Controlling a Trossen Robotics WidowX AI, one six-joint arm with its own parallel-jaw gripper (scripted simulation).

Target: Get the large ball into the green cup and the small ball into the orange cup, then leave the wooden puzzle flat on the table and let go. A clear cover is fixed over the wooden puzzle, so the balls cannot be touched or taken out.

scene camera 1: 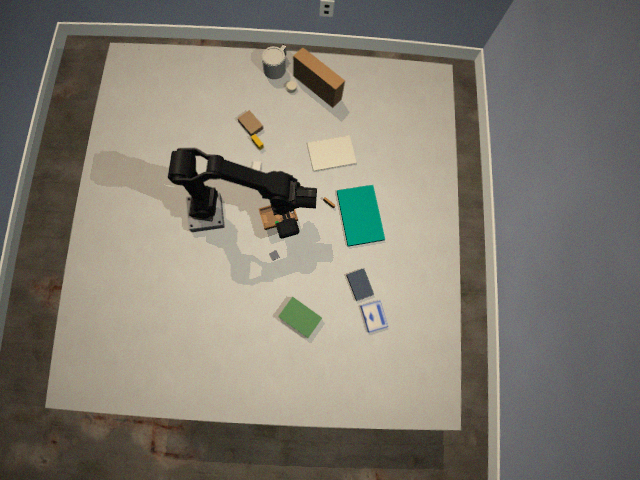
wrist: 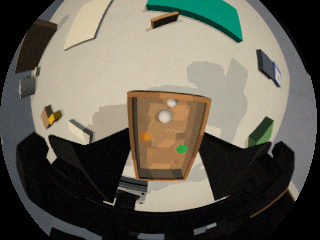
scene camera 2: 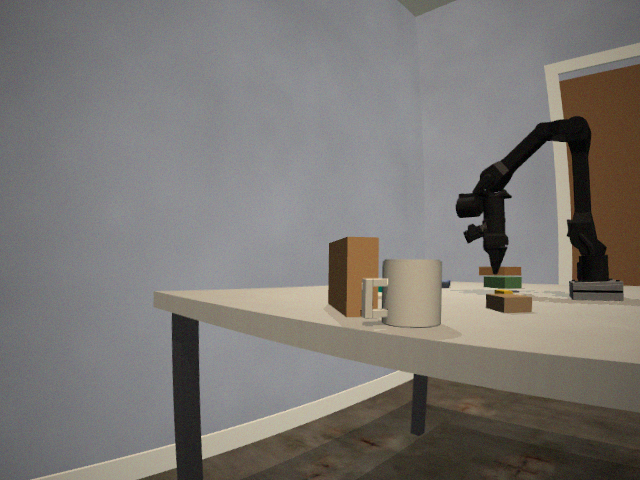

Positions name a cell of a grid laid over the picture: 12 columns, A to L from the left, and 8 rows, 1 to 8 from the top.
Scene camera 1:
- green block: F6
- cream board: G3
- teal board: G4
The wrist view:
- gripper: G5
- wooden puzzle: G5
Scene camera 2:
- gripper: J5
